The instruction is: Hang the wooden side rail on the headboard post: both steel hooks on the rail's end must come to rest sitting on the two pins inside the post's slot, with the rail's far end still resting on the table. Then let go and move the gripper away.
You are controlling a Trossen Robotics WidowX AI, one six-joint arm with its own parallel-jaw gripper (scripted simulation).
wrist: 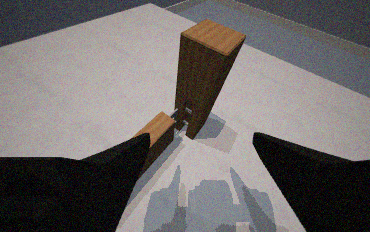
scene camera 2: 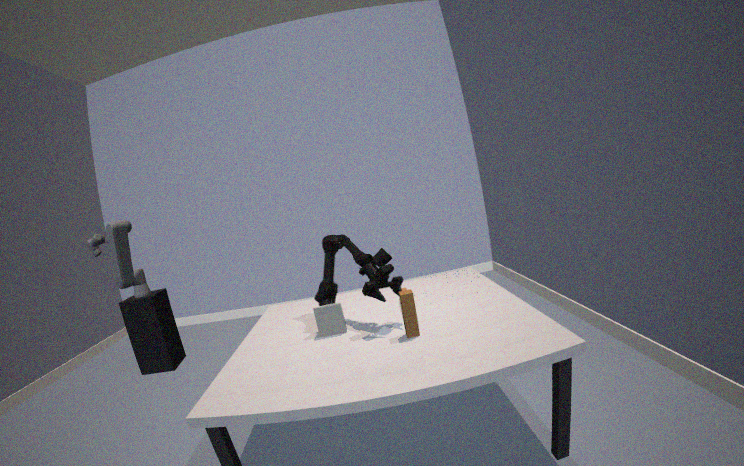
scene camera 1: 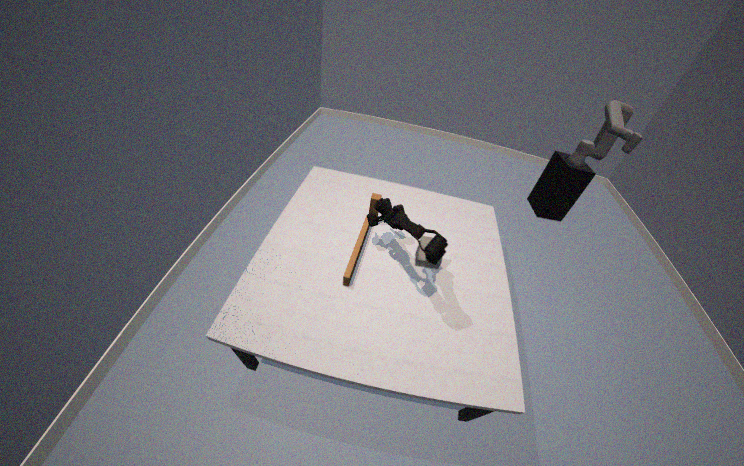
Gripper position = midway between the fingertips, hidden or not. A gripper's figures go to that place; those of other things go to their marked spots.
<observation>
My gripper [wrist: 200, 137] is 0.12 m from the lens. A wooden side rail [wrist: 161, 128] is 0.19 m from the lens. A wooden headboard post [wrist: 207, 52]: 0.14 m from the lens. The marked spots on the wooden headboard post and the wooden side rail are 0.11 m apart.
</observation>
